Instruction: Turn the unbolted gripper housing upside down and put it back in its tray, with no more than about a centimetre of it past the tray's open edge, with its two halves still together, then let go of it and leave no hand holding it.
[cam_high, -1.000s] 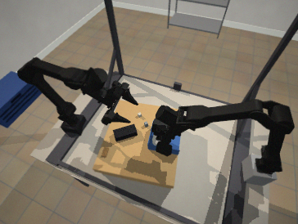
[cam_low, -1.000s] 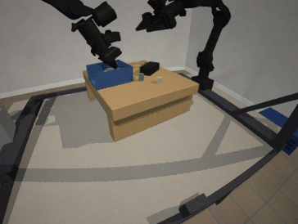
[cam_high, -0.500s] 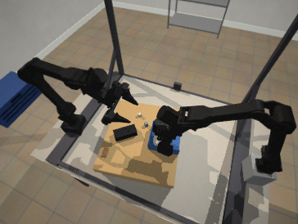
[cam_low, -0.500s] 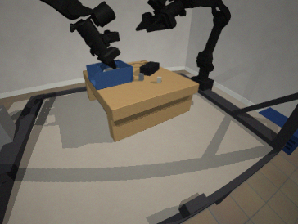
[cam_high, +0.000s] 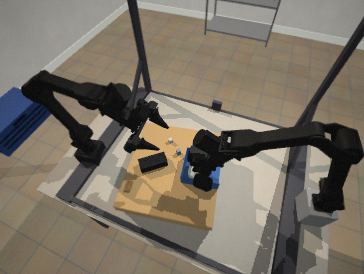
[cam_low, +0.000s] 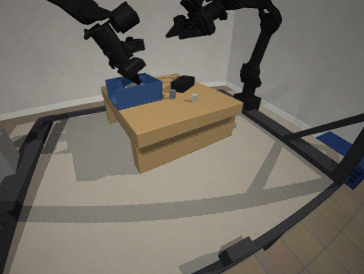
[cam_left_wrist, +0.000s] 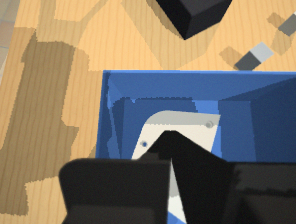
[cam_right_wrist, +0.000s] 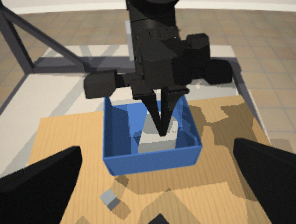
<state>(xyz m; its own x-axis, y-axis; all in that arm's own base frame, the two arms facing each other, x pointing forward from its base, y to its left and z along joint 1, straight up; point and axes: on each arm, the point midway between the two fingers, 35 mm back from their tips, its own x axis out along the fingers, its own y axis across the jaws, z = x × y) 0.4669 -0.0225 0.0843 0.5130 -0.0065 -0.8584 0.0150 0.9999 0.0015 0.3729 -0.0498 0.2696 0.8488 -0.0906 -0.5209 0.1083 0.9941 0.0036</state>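
My left gripper is now 20 mm past the blue tray, 20 mm to the left of it and 50 mm above it. The rest, counted from my left hand: wooden platform 10 mm behind, 100 mm to the right, 120 mm below.
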